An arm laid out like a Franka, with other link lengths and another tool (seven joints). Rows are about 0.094 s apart.
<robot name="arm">
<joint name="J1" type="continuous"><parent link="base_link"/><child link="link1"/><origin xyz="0.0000 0.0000 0.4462"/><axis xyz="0 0 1"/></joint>
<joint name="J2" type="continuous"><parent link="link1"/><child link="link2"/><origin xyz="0.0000 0.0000 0.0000"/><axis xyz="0 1 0"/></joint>
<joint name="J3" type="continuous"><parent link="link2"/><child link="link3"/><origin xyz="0.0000 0.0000 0.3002"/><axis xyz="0 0 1"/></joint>
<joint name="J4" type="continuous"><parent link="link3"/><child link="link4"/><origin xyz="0.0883 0.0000 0.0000"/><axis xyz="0 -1 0"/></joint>
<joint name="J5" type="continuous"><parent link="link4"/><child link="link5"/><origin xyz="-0.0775 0.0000 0.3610"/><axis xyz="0 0 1"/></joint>
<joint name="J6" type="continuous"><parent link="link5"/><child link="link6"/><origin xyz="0.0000 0.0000 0.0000"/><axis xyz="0 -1 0"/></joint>
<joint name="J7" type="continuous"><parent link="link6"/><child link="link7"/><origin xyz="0.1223 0.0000 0.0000"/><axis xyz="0 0 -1"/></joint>
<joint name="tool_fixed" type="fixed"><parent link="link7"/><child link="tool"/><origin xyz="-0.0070 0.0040 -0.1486" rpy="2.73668 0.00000 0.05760"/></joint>
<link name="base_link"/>
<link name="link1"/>
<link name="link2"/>
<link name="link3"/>
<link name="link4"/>
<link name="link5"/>
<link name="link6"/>
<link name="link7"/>
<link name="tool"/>
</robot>
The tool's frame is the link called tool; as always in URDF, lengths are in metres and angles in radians. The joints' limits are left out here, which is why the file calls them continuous.
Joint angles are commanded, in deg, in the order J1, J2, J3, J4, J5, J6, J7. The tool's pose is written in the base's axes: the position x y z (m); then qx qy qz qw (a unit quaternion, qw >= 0). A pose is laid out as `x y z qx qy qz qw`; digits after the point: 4 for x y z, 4 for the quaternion.
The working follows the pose.
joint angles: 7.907 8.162 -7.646 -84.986 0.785 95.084 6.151
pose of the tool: 0.6151 0.0140 0.6445 0.9788 -0.0253 0.0128 0.2031
Where each joint sits with the arm in this pose, in the base's axes (m; each line is computed from the numbers above, not from the rounded line before):
J1: 0.0000 0.0000 0.4462
J2: 0.0000 0.0000 0.4462
J3: 0.0422 0.0059 0.7434
J4: 0.1296 0.0061 0.7309
J5: 0.4943 0.0094 0.7889
J6: 0.4943 0.0094 0.7889
J7: 0.6165 0.0100 0.7932
the tool: 0.6151 0.0140 0.6445

